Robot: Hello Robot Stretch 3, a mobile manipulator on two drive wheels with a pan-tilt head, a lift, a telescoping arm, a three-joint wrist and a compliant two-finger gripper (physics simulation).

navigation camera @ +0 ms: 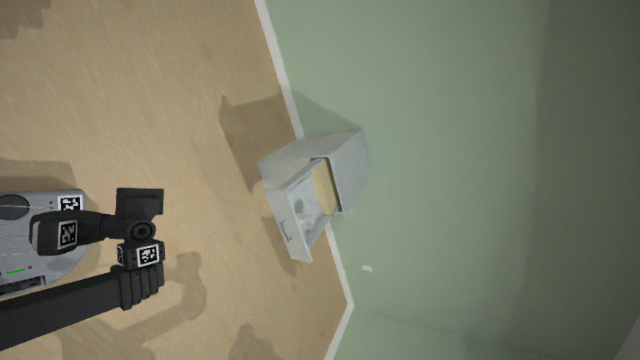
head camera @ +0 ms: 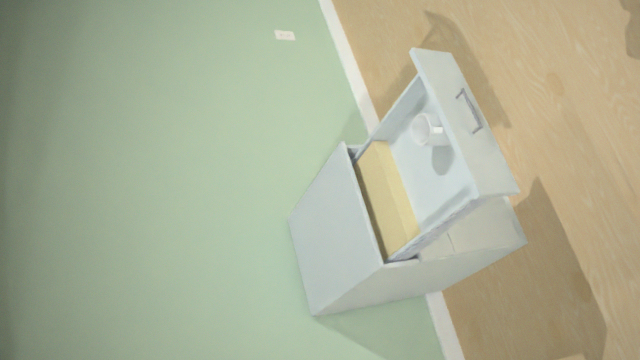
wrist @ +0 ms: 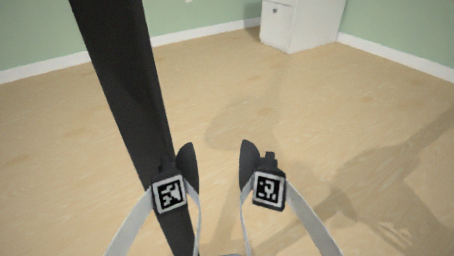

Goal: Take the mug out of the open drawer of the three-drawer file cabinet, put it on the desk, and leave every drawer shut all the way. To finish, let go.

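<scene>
The grey-white file cabinet (head camera: 330, 225) (navigation camera: 352, 170) stands against the green wall. Its top drawer (head camera: 465, 120) (navigation camera: 295, 240) is pulled far out. The white mug (head camera: 424, 129) (navigation camera: 305, 221) is in this drawer, close behind the front panel. The part of the lower front that shows looks flush; the rest is hidden under the open drawer. My gripper (wrist: 218, 158) is open, with no object between its fingertips, above the floor. In the navigation view my wrist and arm are apart from the cabinet, to its left in the picture. The desk does not show.
A yellow block (head camera: 387, 200) (navigation camera: 325, 187) fills the rear of the open drawer. My dark arm (navigation camera: 60, 305) reaches out beside the base (navigation camera: 55, 265). In the wrist view a white cabinet (wrist: 312, 25) stands near a room corner, and a dark post (wrist: 122, 90) crosses the left side.
</scene>
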